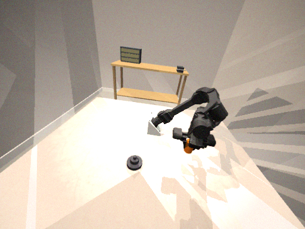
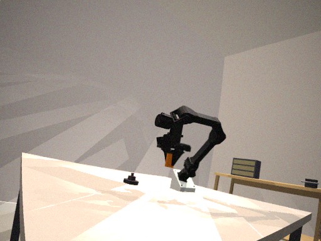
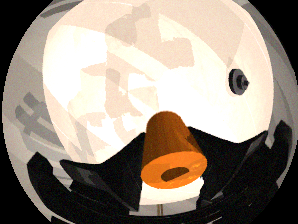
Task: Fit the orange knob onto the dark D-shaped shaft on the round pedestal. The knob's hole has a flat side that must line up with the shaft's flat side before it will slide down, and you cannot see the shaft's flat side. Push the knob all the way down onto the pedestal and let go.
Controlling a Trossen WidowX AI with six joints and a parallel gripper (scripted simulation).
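Now: gripper tip 60 mm short of the pedestal, 250 mm to the left of it and 110 mm above it. Also, from my gripper tip: orange knob 20 mm above.
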